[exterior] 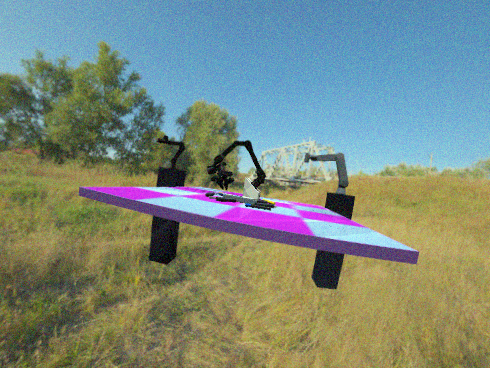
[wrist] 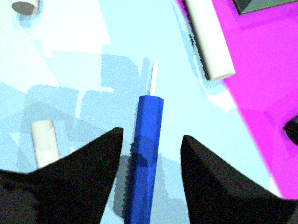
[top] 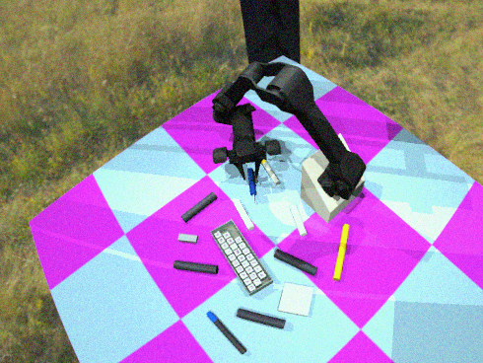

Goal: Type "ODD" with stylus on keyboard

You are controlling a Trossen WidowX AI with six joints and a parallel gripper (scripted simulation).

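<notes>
The stylus lies 4 cm below my gripper tip, 1 cm to the left of it and 1 cm ahead of it. From my gripper tip the other things lie so: grey block 24 cm ahead, 4 cm below, 2 cm to the right; stylus tip 4 cm to the left, 4 cm below, 3 cm ahead; yellow marker 8 cm behind, 4 cm below, 2 cm to the right.
</notes>
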